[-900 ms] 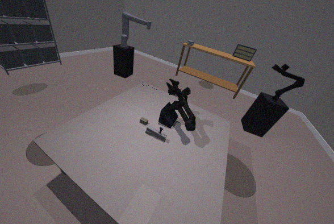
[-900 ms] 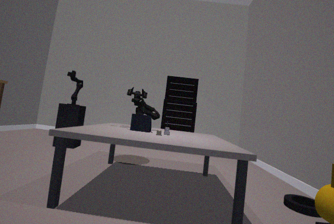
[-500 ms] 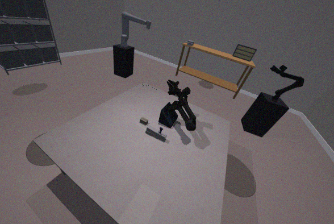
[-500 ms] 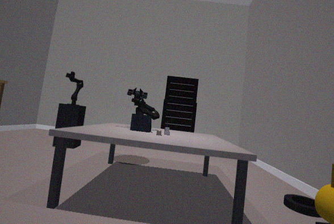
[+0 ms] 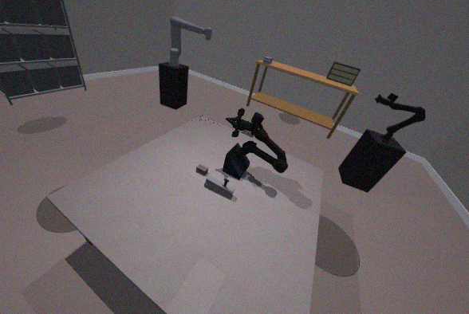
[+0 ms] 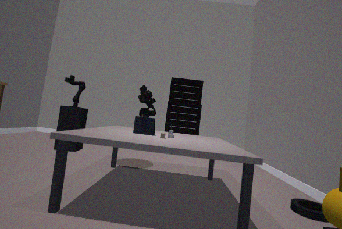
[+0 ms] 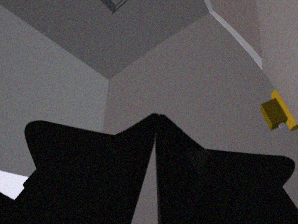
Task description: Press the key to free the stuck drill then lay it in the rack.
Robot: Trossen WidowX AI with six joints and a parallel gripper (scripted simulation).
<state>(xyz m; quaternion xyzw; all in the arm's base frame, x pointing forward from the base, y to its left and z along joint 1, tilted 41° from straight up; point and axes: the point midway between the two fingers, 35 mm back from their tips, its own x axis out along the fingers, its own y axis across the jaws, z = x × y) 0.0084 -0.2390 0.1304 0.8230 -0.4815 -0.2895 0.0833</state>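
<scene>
Right now the dark drill is 23 cm ahead of my gripper tip, 14 cm to the left of it and 29 cm below it. From my gripper tip the other things lie so: grey fixture 22 cm ahead, 11 cm to the left, 34 cm below.
</scene>
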